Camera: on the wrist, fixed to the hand. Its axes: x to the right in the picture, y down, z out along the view.
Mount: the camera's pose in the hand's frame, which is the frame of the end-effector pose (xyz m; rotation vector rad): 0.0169 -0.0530 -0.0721 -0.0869 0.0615 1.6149
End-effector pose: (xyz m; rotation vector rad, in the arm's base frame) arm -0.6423 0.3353 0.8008 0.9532 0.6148 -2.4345
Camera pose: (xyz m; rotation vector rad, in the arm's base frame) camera -0.6460 0.4131 0.7537 0.8901 -0.1185 -0.9177
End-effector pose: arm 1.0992 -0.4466 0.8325 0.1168 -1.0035 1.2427
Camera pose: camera 1.1833 -0.4127 0.8242 -0.9830 -1.0413 2.5863
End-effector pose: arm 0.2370 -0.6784 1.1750 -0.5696 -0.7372 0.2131
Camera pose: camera 0.2981 -0.7458 1.1712 -1.1484 -0.0629 1.6434
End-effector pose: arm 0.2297 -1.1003 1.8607 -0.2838 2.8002 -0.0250
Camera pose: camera 0.2011 -1.1567 1.9262 1.8881 2.2450 0.4373
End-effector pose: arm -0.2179 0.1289 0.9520 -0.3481 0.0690 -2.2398
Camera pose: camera -0.2875 0.1450 0.8955 -0.1390 0.3395 -0.6441
